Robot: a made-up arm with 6 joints.
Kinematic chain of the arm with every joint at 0, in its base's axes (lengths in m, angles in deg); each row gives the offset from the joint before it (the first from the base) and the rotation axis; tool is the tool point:
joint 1: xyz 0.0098 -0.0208 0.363 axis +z
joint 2: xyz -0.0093 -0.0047 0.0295 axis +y
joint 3: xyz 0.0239 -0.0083 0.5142 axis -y
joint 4: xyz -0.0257 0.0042 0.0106 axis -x
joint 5: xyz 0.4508 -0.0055 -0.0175 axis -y
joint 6: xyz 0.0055 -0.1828 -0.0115 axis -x
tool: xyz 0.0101 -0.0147 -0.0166
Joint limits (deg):
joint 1: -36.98..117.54
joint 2: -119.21..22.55
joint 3: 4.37..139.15
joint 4: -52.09..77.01
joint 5: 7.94..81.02
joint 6: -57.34..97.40
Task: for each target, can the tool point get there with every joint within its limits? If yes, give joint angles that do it. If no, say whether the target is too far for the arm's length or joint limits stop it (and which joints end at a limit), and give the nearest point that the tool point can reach.
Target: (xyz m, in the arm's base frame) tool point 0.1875 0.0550 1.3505
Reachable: yes | joints 85.85 -8.07 46.04 41.29 71.51 32.59
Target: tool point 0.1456 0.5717 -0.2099
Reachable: no: joint limits stop it (at a limit: joint 1, joint 2, joint 3, joint 4, joint 6) | nearest point -0.3043 0.1461 -0.2932 | short by 0.625 m
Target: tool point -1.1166 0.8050 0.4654
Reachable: no: too far | nearest point -0.8460 0.5453 0.4458 | short by 0.376 m
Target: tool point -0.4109 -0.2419 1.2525
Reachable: yes | joints 2.63 -37.37 77.90 -14.20 26.82 15.23
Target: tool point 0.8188 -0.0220 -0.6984
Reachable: no: too far | nearest point 0.4141 -0.3526 -0.2969 | short by 0.659 m
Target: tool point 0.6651 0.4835 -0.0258
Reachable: no: joint limits stop it (at a limit: joint 2, joint 3, joint 4) | nearest point 0.4813 0.3420 0.5544 | short by 0.625 m
